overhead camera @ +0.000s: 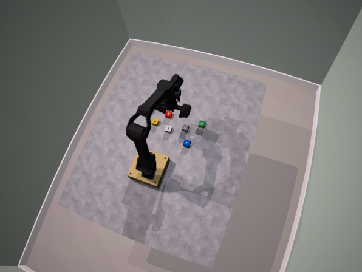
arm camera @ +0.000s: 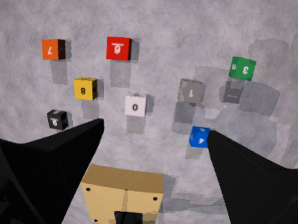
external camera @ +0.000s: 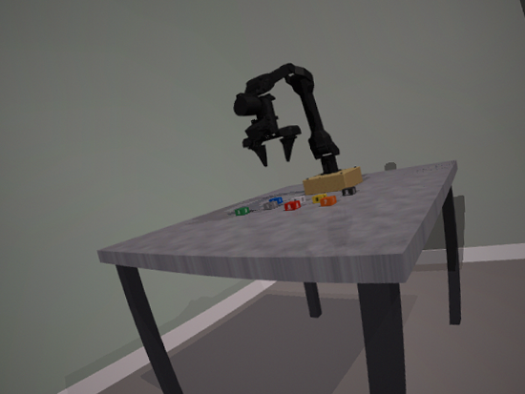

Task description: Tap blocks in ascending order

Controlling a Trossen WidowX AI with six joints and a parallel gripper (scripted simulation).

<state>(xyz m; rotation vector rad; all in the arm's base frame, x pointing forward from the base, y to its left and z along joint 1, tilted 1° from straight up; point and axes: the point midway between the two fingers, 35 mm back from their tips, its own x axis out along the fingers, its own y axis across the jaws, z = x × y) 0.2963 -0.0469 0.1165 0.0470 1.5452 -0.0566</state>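
The white block is 120 mm below my gripper tip, 30 mm to the left of it and 30 mm behind it. Round my gripper tip: yellow block 120 mm to the left, 120 mm below; grey block 120 mm below, 50 mm to the right; red block 120 mm below, 60 mm to the left, 60 mm ahead.
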